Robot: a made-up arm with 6 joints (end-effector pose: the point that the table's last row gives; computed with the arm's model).
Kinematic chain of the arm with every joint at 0, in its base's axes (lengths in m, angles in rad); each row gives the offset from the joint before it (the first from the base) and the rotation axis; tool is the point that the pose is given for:
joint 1: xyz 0 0 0.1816 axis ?
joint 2: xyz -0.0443 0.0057 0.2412 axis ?
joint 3: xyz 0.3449 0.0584 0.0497 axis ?
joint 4: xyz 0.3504 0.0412 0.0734 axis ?
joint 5: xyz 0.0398 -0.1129 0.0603 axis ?
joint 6: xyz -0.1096 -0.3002 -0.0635 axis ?
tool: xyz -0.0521 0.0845 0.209
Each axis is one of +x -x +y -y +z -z.
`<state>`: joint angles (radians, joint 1 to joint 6).
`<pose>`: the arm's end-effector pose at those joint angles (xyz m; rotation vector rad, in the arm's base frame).
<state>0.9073 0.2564 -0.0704 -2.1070 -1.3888 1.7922</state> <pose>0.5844 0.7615 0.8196 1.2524 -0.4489 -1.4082</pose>
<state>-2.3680 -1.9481 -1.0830 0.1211 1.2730 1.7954</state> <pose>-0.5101 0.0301 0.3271 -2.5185 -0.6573 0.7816</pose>
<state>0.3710 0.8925 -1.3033 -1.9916 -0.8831 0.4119</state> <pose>0.4209 0.0491 1.2576 -0.7926 -2.4007 1.7733</pose>
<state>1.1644 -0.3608 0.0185 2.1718 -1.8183 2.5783</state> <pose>0.9296 0.4488 0.2643 0.4531 1.2108 -0.7548</pose>
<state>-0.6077 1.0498 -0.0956 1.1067 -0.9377 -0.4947</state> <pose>-0.1436 -0.4686 1.0040 0.3747 0.1267 -1.7662</pose>
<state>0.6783 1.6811 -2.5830 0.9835 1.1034 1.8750</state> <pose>-0.1993 0.4712 0.4485 2.6537 -0.9727 1.3390</pose>
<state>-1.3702 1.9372 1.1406 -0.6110 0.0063 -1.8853</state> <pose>-0.7595 -0.9142 0.5781 -0.6454 0.5171 3.0037</pose>
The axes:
joint 1: -x
joint 2: -y
joint 3: -x
joint 4: -z
joint 5: +x
joint 6: +z

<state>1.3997 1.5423 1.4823 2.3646 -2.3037 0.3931</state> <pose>-0.0528 1.1858 0.0997 0.2071 -0.7444 -1.9176</pose>
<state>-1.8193 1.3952 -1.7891 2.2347 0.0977 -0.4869</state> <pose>-0.2446 -0.6827 -0.2540 -2.3045 -1.7829 -0.4846</pose>
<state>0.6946 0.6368 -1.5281 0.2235 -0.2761 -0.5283</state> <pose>0.4932 0.0887 0.7142 0.5945 -0.0903 -0.1711</pose>
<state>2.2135 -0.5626 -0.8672 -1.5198 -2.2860 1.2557</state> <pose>0.4376 0.2225 0.2964 1.9313 -1.0401 -0.9364</pose>
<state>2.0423 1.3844 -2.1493 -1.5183 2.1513 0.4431</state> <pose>0.0672 0.7934 -0.5094 -1.3190 -2.3385 -0.6360</pose>
